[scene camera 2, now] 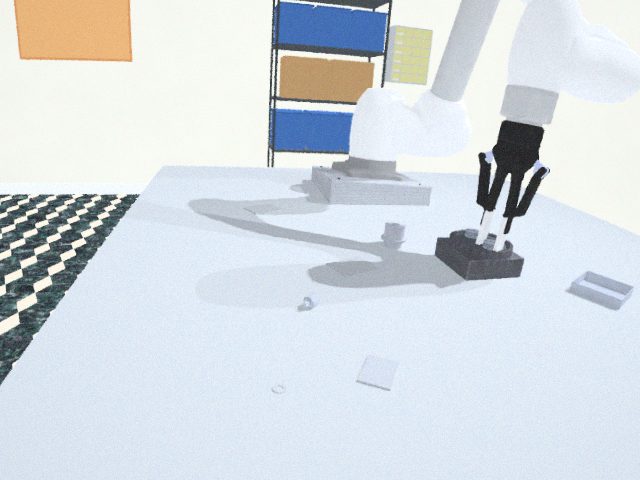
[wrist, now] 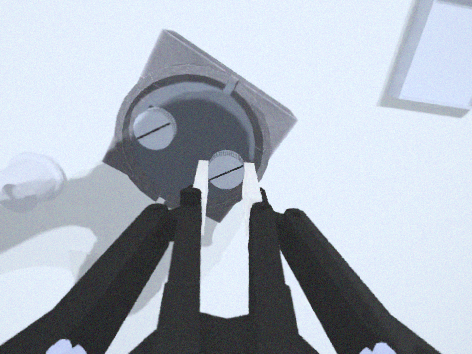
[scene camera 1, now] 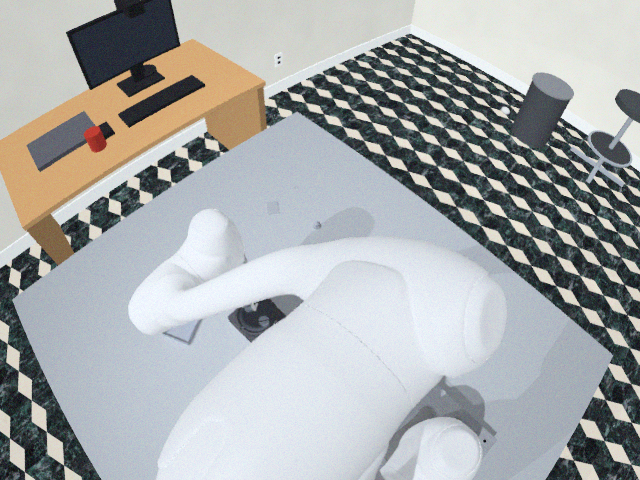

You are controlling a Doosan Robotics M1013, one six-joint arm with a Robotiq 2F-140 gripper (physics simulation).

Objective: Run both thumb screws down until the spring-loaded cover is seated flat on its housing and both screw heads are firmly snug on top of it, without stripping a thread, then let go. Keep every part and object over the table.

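Frame: origin at the arm's base, x right, y ahead, z up, level; centimetres.
Seen in the pictures: gripper, fingertip midpoint: (scene camera 2: 488, 246) (wrist: 225, 176) (scene camera 1: 249, 305); arm's base, origin of the base link: (scene camera 2: 370, 175).
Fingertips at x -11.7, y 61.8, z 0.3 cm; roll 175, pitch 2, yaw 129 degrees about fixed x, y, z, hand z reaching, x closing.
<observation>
Pixels of each thing's top centre, then the offset from my fingertips to it. Level surfaces: height alone.
- dark square housing, middle of its top: (wrist: 192, 148) (scene camera 2: 481, 240) (scene camera 1: 256, 314) dz -0.1, dx +0.0, dy -3.6 cm
- dark round cover, middle of its top: (wrist: 193, 147) (scene camera 2: 480, 241) (scene camera 1: 256, 314) dz -0.4, dx +0.0, dy -3.6 cm
- slotted thumb screw, middle of its top: (wrist: 153, 131) (scene camera 2: 473, 230) (scene camera 1: 263, 320) dz +0.8, dx +0.5, dy -6.8 cm
- shallow open tray, middle of its top: (wrist: 469, 51) (scene camera 2: 603, 284) (scene camera 1: 180, 325) dz -3.7, dx -20.9, dy +8.0 cm
- pale cylindrical part, middle of its top: (wrist: 13, 193) (scene camera 2: 395, 224) dz -0.7, dx +15.3, dy -13.2 cm
- small part, middle of its top: (scene camera 2: 309, 296) dz -3.7, dx +34.9, dy +14.5 cm
- flat plate, middle of its top: (scene camera 2: 379, 370) (scene camera 1: 272, 207) dz -5.4, dx +27.1, dy +29.9 cm
- ring, middle of its top: (scene camera 2: 279, 387) dz -5.5, dx +39.1, dy +32.9 cm
- table, its level: dz -5.7 cm
The dark square housing (wrist: 165, 55) (scene camera 2: 491, 269) stands on the table. The dark round cover (wrist: 185, 125) lies inside its ring. One slotted thumb screw (wrist: 154, 129) is at the cover's left in the wrist view, free of the fingers. My gripper (wrist: 225, 176) (scene camera 2: 490, 243) points down and is shut on the other thumb screw (wrist: 226, 171), near the cover's lower right edge in the wrist view. The white fingertips flank its round head. Whether the cover is flat and the heads touch it cannot be told. In scene camera 1 the arm hides part of the housing.
A shallow open tray (scene camera 2: 599, 291) (wrist: 387, 95) stands beside the housing. A pale cylindrical part (scene camera 2: 393, 235) (wrist: 32, 180) stands on the other side. A small part (scene camera 2: 310, 301), a flat plate (scene camera 2: 378, 372) and a ring (scene camera 2: 278, 382) lie farther off on the table (scene camera 2: 155, 413).
</observation>
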